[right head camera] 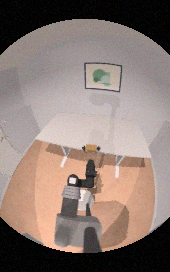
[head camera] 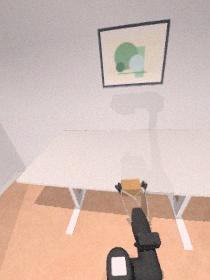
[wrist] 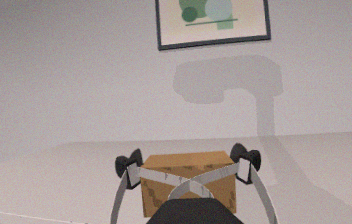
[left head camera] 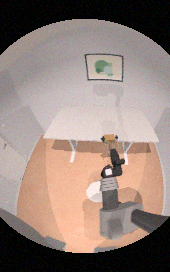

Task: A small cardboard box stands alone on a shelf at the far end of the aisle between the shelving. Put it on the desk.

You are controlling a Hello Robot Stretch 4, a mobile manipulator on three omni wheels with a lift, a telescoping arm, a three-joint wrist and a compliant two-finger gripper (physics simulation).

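Pixels of known places: gripper, between the fingertips: [right head camera: 91, 145] [head camera: 130, 182] [wrist: 190, 158] [left head camera: 108, 135]; robot's base, origin of its link: [right head camera: 81, 198] [left head camera: 97, 190].
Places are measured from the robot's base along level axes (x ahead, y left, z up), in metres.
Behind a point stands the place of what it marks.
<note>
The small cardboard box [head camera: 131, 185] @[x 0.457, y -0.086, z 1.045 m] [left head camera: 109, 137] @[x 0.454, y -0.086, z 1.046 m] [right head camera: 91, 148] @[x 0.447, y -0.091, z 1.046 m] [wrist: 187, 159] @[x 0.461, y -0.085, z 1.045 m] is held upright between the two fingertips of my gripper [head camera: 131, 186] @[x 0.480, y -0.088, z 1.041 m] [left head camera: 109, 138] @[x 0.480, y -0.088, z 1.041 m] [right head camera: 91, 148] @[x 0.480, y -0.088, z 1.041 m] [wrist: 190, 158] @[x 0.480, y -0.088, z 1.041 m], which is shut on it. The white desk [head camera: 95, 157] @[x 0.835, y 0.126, z 0.923 m] [left head camera: 70, 125] @[x 0.788, y 0.310, z 0.922 m] [right head camera: 62, 132] @[x 0.763, y 0.280, z 0.922 m] [wrist: 60, 185] @[x 0.717, y 0.229, z 0.923 m] stands ahead against the wall. In the head view the box overlaps the desk's front edge, and in the wrist view the desk top shows behind and beside it. The gap between the box's underside and the desk top is hidden.
A framed picture [head camera: 134, 54] @[x 1.277, y -0.259, z 1.620 m] [left head camera: 104, 67] @[x 1.280, y -0.237, z 1.579 m] [right head camera: 103, 77] @[x 1.277, y -0.256, z 1.571 m] [wrist: 215, 35] @[x 1.277, y -0.255, z 1.415 m] hangs on the wall above the desk. The desk's white legs [head camera: 73, 220] [head camera: 184, 232] stand on the orange floor [head camera: 30, 240] @[x 0.590, y 0.984, z -0.028 m] below the top. The robot's shadow falls on the wall and desk.
</note>
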